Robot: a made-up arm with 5 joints. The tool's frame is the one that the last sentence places.
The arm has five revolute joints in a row. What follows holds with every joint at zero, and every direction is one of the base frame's.
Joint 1 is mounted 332 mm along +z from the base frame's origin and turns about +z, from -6.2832 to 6.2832 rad.
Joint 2 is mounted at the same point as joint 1 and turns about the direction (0, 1, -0.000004), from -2.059 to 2.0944 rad.
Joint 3 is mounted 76.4 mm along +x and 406.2 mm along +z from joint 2 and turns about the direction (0, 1, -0.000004), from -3.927 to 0.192 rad.
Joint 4 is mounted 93.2 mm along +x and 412 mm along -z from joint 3 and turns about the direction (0, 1, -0.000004), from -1.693 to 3.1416 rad.
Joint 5 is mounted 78.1 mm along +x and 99.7 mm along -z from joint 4 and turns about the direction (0, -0.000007, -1), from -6.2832 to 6.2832 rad.
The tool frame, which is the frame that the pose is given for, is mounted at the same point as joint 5; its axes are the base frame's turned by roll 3.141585, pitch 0 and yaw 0 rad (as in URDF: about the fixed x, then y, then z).
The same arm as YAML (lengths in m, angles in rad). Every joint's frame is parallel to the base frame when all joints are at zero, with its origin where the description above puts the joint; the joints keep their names.
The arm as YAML. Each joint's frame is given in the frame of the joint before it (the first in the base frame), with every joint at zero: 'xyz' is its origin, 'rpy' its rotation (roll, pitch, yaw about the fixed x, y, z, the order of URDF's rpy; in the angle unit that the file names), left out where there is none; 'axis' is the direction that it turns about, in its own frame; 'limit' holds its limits. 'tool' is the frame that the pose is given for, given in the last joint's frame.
units:
  length: m
  angle: rad
joints:
  - name: joint 1
    type: revolute
    origin:
      xyz: [0.0, 0.0, 0.332]
    axis: "+z"
    limit:
      lower: -6.2832
      upper: 6.2832
  - name: joint 2
    type: revolute
    origin:
      xyz: [0.0, 0.0, 0.0]
    axis: "+y"
    limit:
      lower: -2.059
      upper: 2.0944
  - name: joint 3
    type: revolute
    origin:
      xyz: [0.0764, 0.0, 0.4062]
    axis: "+y"
    limit:
      lower: -3.927
      upper: 0.192
  - name: joint 4
    type: revolute
    origin:
      xyz: [0.0932, 0.0, -0.412]
    axis: "+y"
    limit:
      lower: -1.693
      upper: 3.1416
  - name: joint 5
    type: revolute
    origin:
      xyz: [0.0781, 0.0, -0.0997]
    axis: "-z"
    limit:
      lower: -6.2832
      upper: 6.2832
tool:
  origin:
    xyz: [0.0, 0.0, 0.0]
    rpy: [3.1416, 0.0, 0.0]

